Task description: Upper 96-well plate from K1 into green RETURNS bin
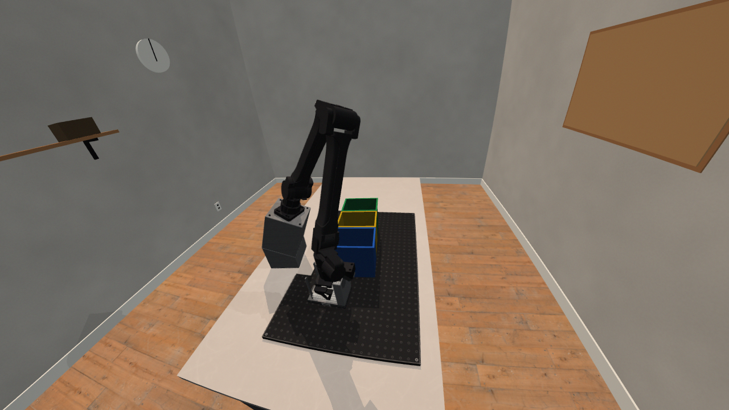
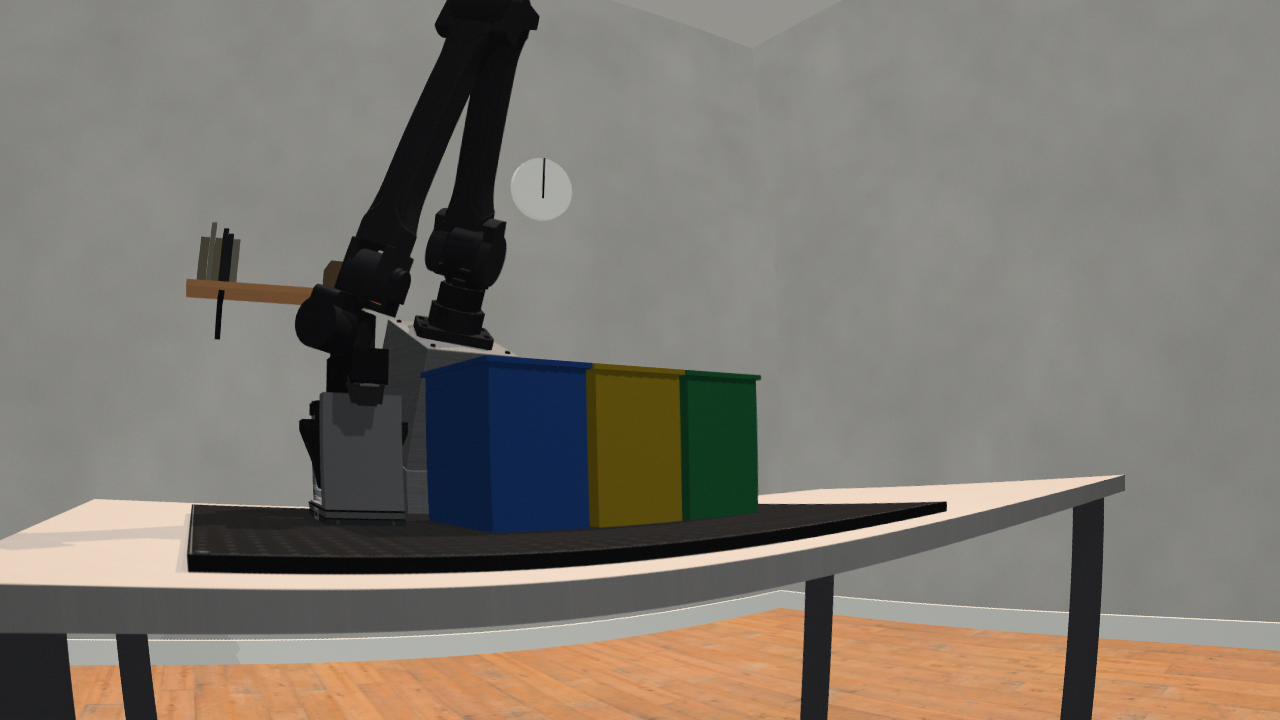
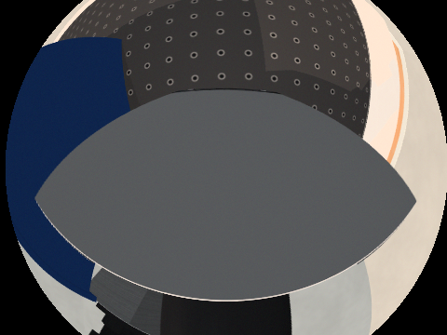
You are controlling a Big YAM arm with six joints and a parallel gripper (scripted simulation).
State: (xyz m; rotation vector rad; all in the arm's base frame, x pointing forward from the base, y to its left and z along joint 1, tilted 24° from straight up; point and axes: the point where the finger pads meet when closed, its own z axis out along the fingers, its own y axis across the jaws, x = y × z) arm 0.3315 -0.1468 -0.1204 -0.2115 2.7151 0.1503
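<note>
The grey rack wall lies 6 cm ahead of my hand, 1 cm to the left of it and 4 cm above it. The rest, counted from my hand: yellow bin: 1 cm behind, 30 cm to the left, 4 cm above; then green bin: 5 cm behind, 43 cm to the left, 4 cm above; then blue bin: 3 cm ahead, 18 cm to the left, 4 cm above.
</note>
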